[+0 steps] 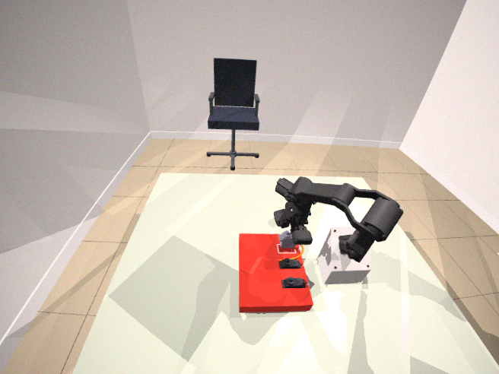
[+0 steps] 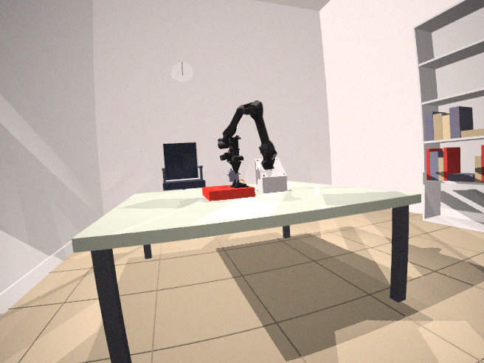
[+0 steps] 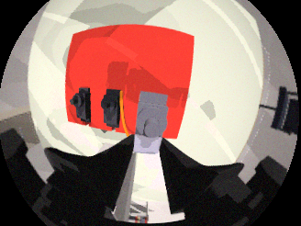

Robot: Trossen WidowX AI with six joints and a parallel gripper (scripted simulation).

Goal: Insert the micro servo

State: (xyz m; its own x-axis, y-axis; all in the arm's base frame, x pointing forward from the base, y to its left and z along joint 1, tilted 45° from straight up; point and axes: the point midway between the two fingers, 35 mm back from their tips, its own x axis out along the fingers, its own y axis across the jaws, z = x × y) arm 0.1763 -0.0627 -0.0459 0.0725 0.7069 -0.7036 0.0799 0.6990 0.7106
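Now: the red deck 13 cm ahead of my gripper tip, 10 cm below it and 6 cm to the left of it.
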